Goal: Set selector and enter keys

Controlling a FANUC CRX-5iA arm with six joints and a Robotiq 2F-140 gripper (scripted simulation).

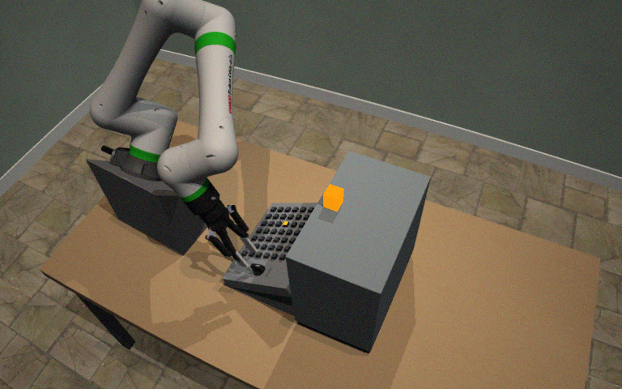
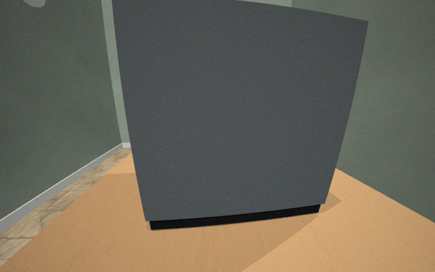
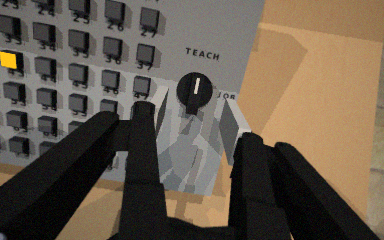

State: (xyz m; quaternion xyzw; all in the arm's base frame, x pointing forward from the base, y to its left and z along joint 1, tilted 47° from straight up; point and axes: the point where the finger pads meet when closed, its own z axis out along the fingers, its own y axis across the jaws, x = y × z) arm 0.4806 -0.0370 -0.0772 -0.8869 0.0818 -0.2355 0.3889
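Now: the selector knob 40 mm ahead of my hand and 70 mm below it. Also, from my hand: sloped keypad (60 mm ahead, 110 mm to the left, 120 mm below).
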